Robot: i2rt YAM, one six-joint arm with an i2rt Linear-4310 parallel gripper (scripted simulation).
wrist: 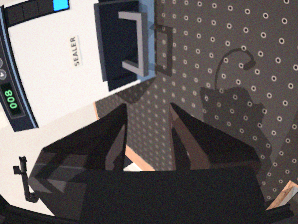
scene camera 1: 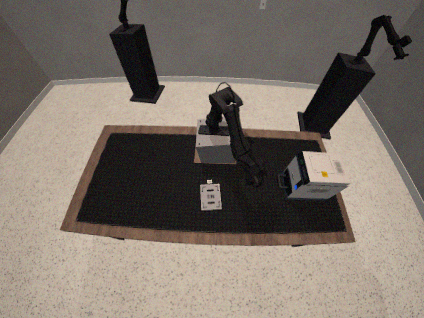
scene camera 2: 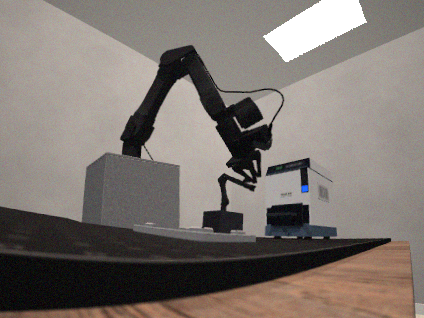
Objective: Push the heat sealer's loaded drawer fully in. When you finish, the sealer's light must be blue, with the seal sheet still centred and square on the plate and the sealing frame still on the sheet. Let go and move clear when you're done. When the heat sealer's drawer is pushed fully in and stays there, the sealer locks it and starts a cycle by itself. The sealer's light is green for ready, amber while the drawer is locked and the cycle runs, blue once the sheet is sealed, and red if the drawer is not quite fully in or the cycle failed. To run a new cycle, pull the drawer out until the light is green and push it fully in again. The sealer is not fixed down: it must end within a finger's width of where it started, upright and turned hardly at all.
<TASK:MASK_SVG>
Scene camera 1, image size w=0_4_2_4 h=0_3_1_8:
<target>white heat sealer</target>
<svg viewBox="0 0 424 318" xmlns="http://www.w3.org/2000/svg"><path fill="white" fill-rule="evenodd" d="M277 174L279 188L284 189L286 200L325 201L349 187L351 183L341 155L335 153L302 151L294 157L282 174Z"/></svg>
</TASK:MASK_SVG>
